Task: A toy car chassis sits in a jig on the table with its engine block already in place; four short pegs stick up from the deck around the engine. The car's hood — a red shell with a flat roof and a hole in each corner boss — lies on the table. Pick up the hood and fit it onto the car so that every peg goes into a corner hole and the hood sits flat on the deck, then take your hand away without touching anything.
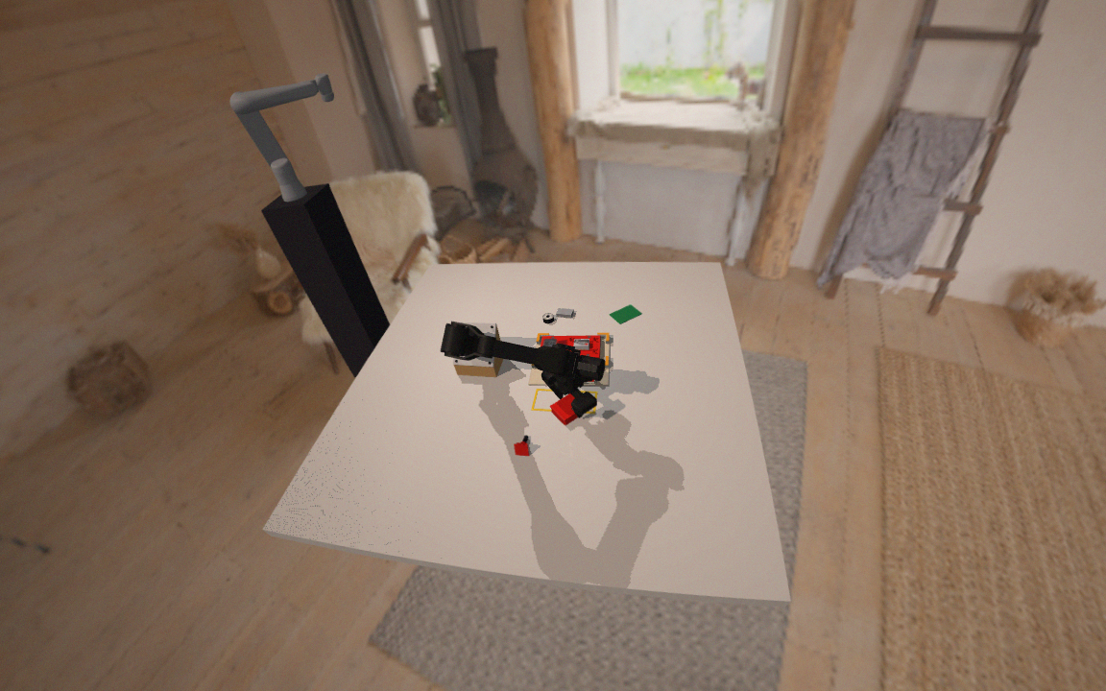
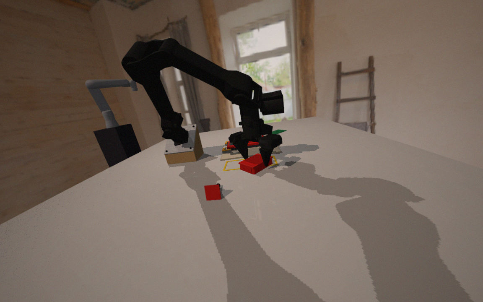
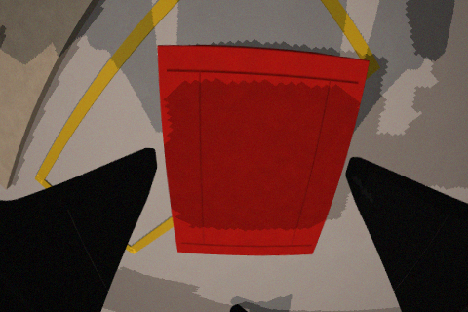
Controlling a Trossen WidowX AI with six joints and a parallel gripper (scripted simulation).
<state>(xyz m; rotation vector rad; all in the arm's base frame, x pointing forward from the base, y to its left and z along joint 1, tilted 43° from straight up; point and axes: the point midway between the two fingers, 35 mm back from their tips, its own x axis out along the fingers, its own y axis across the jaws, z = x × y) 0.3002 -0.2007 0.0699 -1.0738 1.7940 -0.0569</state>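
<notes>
My gripper tip is now 23 cm to the right of the jig. Also, from my gripper tip: red hood (right at my gripper tip); then green patch (18 cm ahead, 44 cm to the left, 1 cm below).
</notes>
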